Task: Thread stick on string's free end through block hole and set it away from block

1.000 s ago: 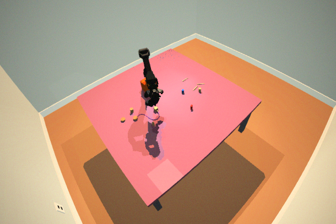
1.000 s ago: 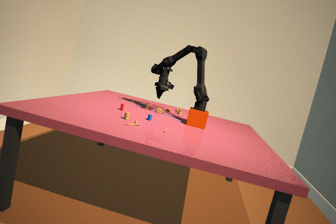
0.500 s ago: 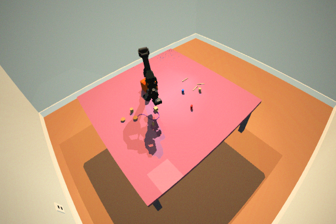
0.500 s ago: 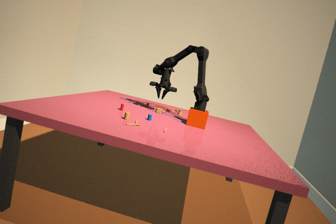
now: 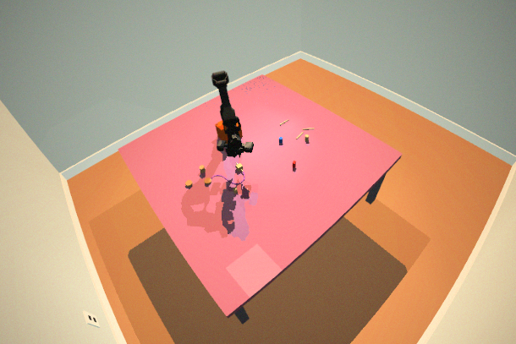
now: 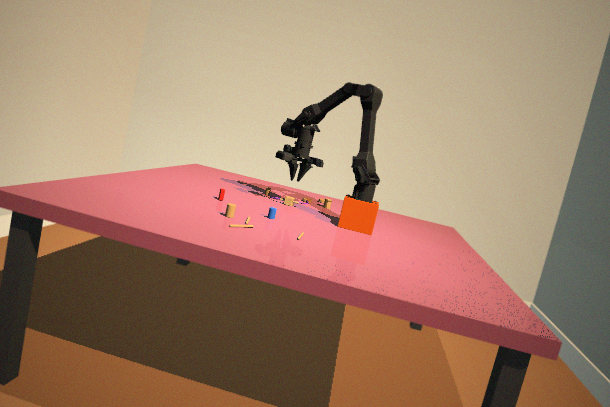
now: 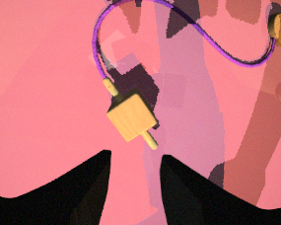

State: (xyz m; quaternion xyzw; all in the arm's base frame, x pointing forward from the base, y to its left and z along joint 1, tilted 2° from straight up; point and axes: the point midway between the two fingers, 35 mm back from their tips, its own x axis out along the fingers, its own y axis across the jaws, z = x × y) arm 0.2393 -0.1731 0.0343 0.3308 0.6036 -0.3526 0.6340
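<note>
Right now my gripper tip is 8 cm above the wooden block. Also, from my gripper tip: round wooden button: 18 cm to the right, 9 cm below, 7 cm behind; then thin wooden stick: 8 cm below, 2 cm ahead; then red peg: 23 cm ahead, 20 cm to the left, 8 cm below.
</note>
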